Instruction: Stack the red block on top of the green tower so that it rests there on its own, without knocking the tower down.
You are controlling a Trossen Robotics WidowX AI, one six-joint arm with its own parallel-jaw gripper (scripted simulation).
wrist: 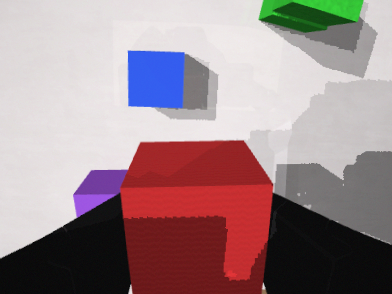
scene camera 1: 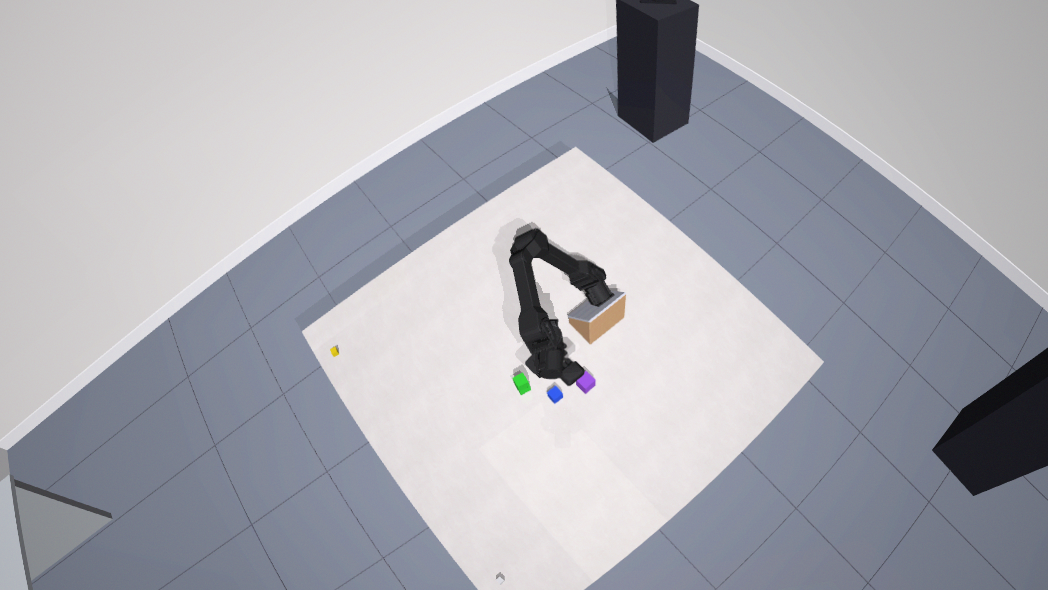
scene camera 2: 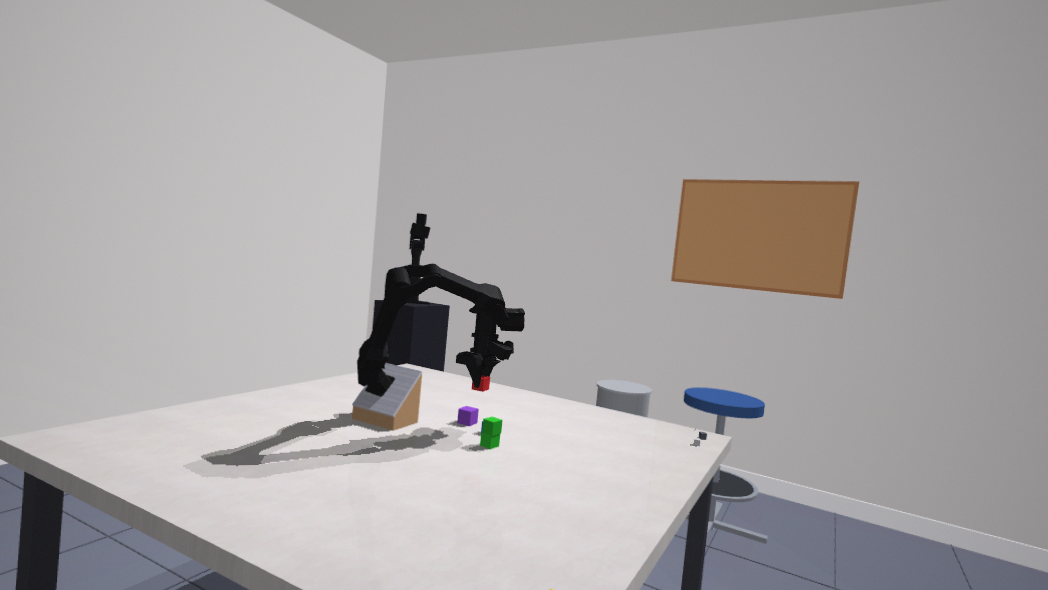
Scene:
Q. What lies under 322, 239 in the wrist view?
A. My gripper.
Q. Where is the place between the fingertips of my gripper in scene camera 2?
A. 480, 386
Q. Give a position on a blue block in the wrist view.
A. At 156, 79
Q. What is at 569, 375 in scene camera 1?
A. My gripper.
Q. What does my gripper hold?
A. A red block.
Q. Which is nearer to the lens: the red block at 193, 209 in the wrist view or the purple block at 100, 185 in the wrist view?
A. The red block.

